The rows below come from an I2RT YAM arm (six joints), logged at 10 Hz.
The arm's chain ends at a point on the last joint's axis. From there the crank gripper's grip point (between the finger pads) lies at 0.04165 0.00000 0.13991 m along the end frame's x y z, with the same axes.
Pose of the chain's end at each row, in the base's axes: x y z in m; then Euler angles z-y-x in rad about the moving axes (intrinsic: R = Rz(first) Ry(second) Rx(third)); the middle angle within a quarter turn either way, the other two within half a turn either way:
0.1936 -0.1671 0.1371 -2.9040 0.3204 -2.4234
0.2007 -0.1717 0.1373 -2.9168 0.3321 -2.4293
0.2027 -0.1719 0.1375 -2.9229 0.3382 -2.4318
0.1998 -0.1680 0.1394 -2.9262 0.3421 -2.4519
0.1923 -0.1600 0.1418 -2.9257 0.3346 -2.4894
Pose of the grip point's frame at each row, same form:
0.2091 -0.2581 0.0240 -2.9040 0.3204 -2.4234
0.2164 -0.2619 0.0236 -2.9168 0.3321 -2.4293
0.2185 -0.2618 0.0236 -2.9229 0.3382 -2.4318
0.2159 -0.2556 0.0237 -2.9262 0.3421 -2.4519
0.2077 -0.2435 0.0231 -2.9257 0.3346 -2.4894

